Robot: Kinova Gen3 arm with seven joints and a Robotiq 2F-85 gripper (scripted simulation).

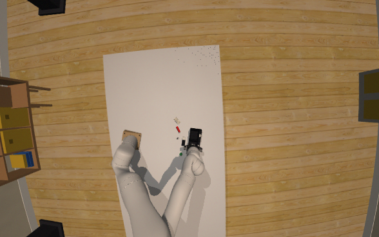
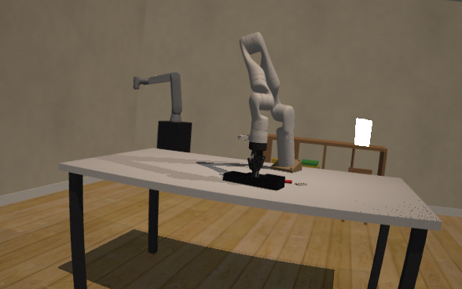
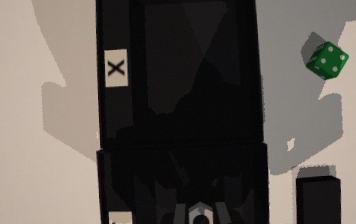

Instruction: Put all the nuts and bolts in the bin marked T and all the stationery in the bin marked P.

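My hand is 1 cm short of the black double bin and 2 cm above it. From my hand the other things lie so: black eraser: 7 cm behind, 3 cm to the left, 3 cm below; red battery: 11 cm behind, 11 cm to the left, 3 cm below; green die: 9 cm behind, 8 cm to the right, 3 cm below.
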